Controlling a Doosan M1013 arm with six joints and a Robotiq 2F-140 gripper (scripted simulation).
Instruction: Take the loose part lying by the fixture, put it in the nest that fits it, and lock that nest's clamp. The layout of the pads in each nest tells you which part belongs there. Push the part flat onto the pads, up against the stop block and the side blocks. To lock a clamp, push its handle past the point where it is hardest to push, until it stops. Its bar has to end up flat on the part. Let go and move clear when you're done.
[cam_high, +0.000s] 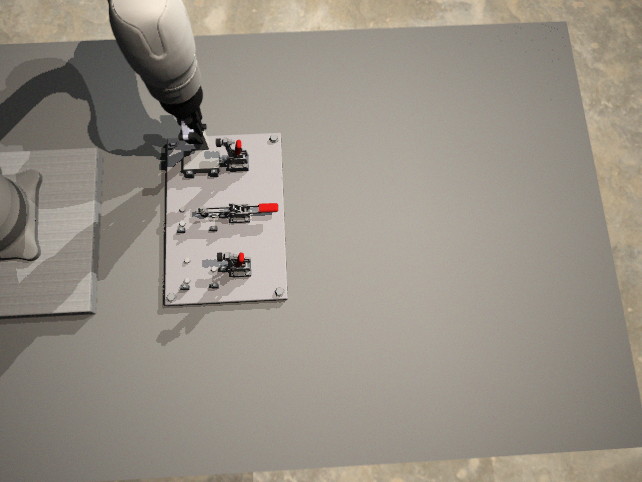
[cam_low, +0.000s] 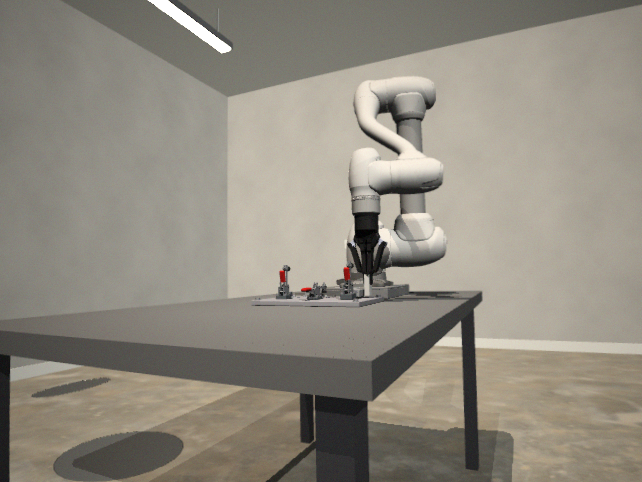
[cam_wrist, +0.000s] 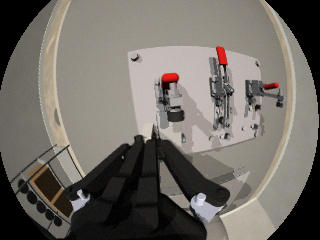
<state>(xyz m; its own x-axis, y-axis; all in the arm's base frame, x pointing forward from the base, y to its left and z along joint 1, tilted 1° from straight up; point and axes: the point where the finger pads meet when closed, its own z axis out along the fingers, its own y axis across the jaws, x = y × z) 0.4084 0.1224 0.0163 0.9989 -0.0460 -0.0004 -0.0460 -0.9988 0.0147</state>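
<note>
Now: the flat grey part 4 cm to the right of my hand and 2 cm below it. The rest, counted from my hand: toggle clamp 6 cm ahead, 26 cm to the right, 1 cm above; then light grey fixture plate 4 cm ahead, 15 cm to the right, 5 cm below.
</note>
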